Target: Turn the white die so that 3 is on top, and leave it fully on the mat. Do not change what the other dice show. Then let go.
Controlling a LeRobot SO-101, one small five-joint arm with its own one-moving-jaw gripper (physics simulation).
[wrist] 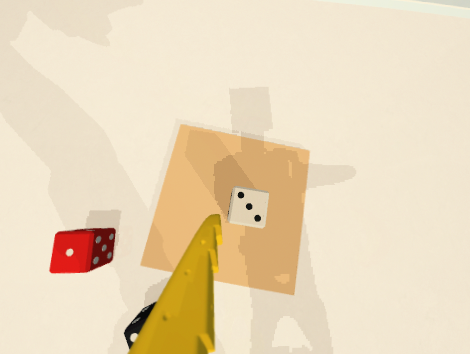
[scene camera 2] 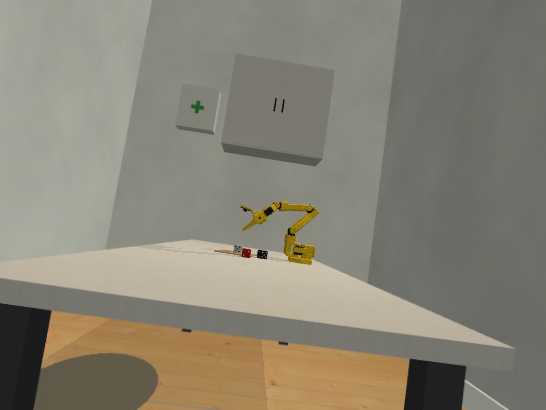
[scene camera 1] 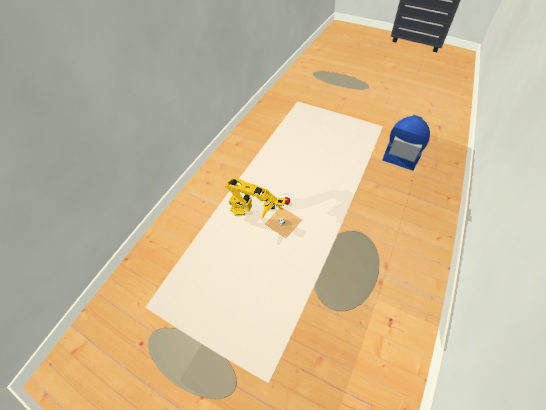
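Seen in the pictures: hand, tool point: [wrist: 221,224] [scene camera 2: 243,229] [scene camera 1: 281,210]; arm's base, link origin: [scene camera 2: 294,261] [scene camera 1: 243,209].
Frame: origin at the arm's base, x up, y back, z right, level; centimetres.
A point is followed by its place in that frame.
The white die [scene camera 1: 281,221] @[x 3.4, y -23.3, z -0.4 cm] [scene camera 2: 238,248] @[x 2.1, y -22.9, z -2.7 cm] [wrist: 249,207] @[x 3.4, y -22.9, z -1.1 cm] lies flat and fully on the orange-brown mat [scene camera 1: 286,232] @[x 0.4, y -27.8, z 2.8 cm] [wrist: 170,225] @[x 0.4, y -21.3, z -8.1 cm], inside its edges. Its face towards the wrist camera, the top, shows three black pips. My gripper [scene camera 1: 274,209] @[x 9.6, y -22.1, z -3.2 cm] [scene camera 2: 243,218] is fully open and empty, raised above the table and apart from the die. In the wrist view one notched jaw shows, drawn with its tip just left of the die; the moving jaw is out of that picture.
A red die [scene camera 1: 287,200] @[x 3.0, y -20.2, z -14.1 cm] [scene camera 2: 246,253] @[x 1.4, y -19.4, z -16.1 cm] [wrist: 72,252] @[x 3.0, y -19.5, z -14.4 cm] lies off the mat, with a one-pip and a five-pip face visible in the wrist view. A black die [scene camera 2: 262,254] @[x 1.5, y -13.6, z -9.8 cm] [wrist: 138,327] @[x 3.0, y -14.6, z -9.0 cm] is partly hidden behind the jaw in the wrist view. All stand on the pale table [scene camera 1: 220,290] @[x 0.0, y -13.6, z 44.6 cm] [scene camera 2: 225,290] @[x 0.0, y -21.3, z -89.9 cm].
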